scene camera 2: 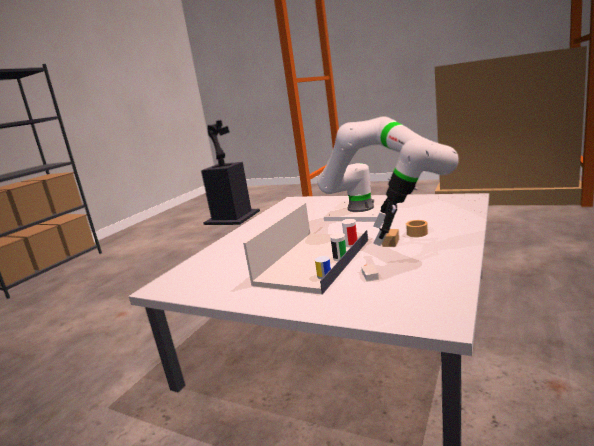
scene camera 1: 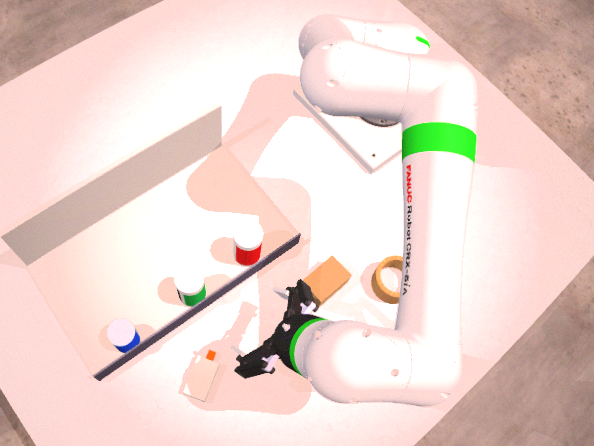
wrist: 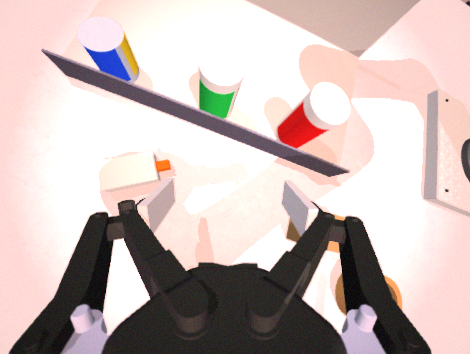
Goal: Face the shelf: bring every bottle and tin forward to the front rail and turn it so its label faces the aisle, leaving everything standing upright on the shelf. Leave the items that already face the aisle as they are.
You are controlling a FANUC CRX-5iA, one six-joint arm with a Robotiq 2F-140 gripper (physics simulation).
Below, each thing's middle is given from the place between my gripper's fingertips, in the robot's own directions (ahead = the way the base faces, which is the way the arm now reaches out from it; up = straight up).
My hand is 120 mm to the left of the dark front rail (scene camera 1: 113, 366), 80 mm above it and 50 mm short of it. Round my hand: orange-brown block (scene camera 1: 330, 276): 180 mm behind, 80 mm below, 20 mm to the left; white bottle with orange cap (scene camera 1: 204, 371): 140 mm ahead, 90 mm below; blue and yellow tin (scene camera 1: 121, 332): 210 mm ahead, 160 mm to the right, 50 mm below.
